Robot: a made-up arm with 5 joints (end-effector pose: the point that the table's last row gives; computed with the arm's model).
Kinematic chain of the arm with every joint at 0, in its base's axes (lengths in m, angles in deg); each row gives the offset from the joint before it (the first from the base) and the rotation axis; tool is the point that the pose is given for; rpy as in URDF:
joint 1: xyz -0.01 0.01 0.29 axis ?
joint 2: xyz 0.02 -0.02 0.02 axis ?
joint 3: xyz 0.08 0 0.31 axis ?
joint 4: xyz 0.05 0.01 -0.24 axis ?
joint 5: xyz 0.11 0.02 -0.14 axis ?
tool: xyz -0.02 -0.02 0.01 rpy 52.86 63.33 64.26
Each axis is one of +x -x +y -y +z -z.
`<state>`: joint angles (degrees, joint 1 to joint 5).
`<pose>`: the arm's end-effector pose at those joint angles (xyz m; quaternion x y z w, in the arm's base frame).
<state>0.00 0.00 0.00 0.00 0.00</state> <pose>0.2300 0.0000 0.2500 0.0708 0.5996 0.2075 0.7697</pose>
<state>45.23 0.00 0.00 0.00 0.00</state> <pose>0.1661 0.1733 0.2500 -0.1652 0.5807 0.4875 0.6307</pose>
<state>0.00 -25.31 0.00 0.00 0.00</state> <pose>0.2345 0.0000 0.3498 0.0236 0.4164 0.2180 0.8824</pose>
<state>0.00 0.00 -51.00 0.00 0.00</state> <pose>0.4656 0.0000 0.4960 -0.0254 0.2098 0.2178 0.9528</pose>
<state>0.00 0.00 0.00 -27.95 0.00</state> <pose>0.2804 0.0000 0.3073 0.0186 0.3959 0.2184 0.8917</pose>
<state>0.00 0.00 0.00 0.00 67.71</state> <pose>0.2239 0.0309 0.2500 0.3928 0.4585 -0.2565 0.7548</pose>
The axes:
joint 1: +z
joint 2: +y
joint 3: +y
joint 4: +y
joint 5: -z

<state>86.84 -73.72 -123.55 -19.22 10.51</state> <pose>-0.0327 -0.5107 0.7410 0.5174 -0.7920 0.2721 0.1762</pose>
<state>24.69 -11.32 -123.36 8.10 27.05</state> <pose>0.1966 0.1064 0.9782 0.1706 -0.4308 0.3767 0.8021</pose>
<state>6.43 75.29 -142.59 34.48 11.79</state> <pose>0.7099 0.0856 0.2024 0.0713 0.3474 0.2109 0.9109</pose>
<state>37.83 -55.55 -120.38 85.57 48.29</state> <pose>-0.0912 -0.0383 0.8769 0.3535 -0.0831 0.4233 0.8301</pose>
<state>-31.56 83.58 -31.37 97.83 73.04</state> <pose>0.0358 0.0092 0.1487 -0.0579 -0.8466 0.3937 0.3533</pose>
